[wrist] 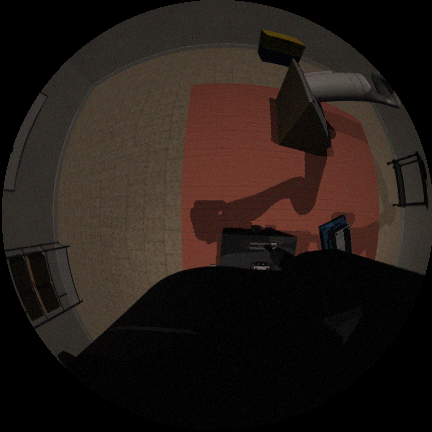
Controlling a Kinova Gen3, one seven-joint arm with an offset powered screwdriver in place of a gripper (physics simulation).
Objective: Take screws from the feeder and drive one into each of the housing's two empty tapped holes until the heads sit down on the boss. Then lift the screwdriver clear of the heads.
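The screwdriver [270,248] reaches in from the black tool body that fills the lower part of the wrist view. Its thin dark tip appears over a pale slotted strip on a dark grey box [234,246], which looks like the screw feeder. Whether the tip touches the strip or carries a screw is too dark and small to tell. A light grey block on a blue base, likely the housing [342,238], is at the right, partly cut off by the tool body. Its tapped holes cannot be made out.
A red mat [225,130] lies on the tan tiled floor. A tilted-looking grey panel [300,112] and the pale arm base [335,86] stand at the upper right. A yellow and blue box [281,47] is behind them. Dark racks [400,185] [65,245] stand at both sides.
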